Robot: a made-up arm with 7 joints.
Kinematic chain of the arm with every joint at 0, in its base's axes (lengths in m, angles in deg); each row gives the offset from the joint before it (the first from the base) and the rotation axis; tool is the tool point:
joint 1: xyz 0 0 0 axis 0 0.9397 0.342
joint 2: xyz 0 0 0 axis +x
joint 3: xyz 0 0 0 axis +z
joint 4: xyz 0.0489 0 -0.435 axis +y
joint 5: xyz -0.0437 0 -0.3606 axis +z
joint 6: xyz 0 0 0 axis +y
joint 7: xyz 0 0 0 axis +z
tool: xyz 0 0 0
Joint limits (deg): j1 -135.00..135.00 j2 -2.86..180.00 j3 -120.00..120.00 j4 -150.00..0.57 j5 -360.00..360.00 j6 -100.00..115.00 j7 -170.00..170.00
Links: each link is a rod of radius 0.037 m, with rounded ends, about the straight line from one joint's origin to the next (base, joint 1, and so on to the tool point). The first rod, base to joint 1, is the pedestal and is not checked.
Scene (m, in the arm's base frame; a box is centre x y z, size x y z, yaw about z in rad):
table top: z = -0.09
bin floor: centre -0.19 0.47 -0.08 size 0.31 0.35 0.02 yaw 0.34
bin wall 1: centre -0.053 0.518 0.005 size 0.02 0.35 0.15 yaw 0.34
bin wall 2: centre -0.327 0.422 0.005 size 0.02 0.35 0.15 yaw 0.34
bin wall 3: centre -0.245 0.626 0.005 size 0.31 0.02 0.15 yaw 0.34
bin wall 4: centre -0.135 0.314 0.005 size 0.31 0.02 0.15 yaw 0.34
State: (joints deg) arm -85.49 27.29 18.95 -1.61 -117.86 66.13 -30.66
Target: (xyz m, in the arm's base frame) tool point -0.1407 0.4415 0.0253
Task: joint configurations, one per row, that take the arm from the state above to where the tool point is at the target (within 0.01 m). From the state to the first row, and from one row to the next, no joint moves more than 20 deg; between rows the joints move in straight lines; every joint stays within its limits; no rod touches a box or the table.
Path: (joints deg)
1: -80.86 46.38 12.77 -20.16 -121.17 72.24 -21.29
2: -76.24 65.47 6.60 -38.71 -124.47 78.35 -11.92
3: -71.61 84.56 0.42 -57.26 -127.78 84.46 -2.55
4: -66.98 103.64 -5.76 -75.81 -131.09 90.56 6.82
5: -62.36 122.73 -11.93 -94.35 -134.39 96.67 16.19
6: -57.73 141.82 -18.11 -112.90 -137.70 102.78 25.57
7: -53.10 160.91 -24.29 -131.45 -141.00 108.89 34.94
8: -48.47 180.00 -30.46 -150.00 -144.31 115.00 44.31
9: -39.61 177.23 -46.41 -142.89 -139.02 105.23 29.31
10: -30.74 174.47 -62.36 -135.77 -133.73 95.45 14.32
11: -21.87 171.70 -78.30 -128.66 -128.44 85.68 -0.67
12: -13.01 168.93 -94.25 -121.55 -123.15 75.90 -15.67
13: -4.14 166.17 -110.19 -114.44 -117.86 66.13 -30.66
14: -10.69 147.80 -115.60 -123.22 -117.86 66.13 -30.66

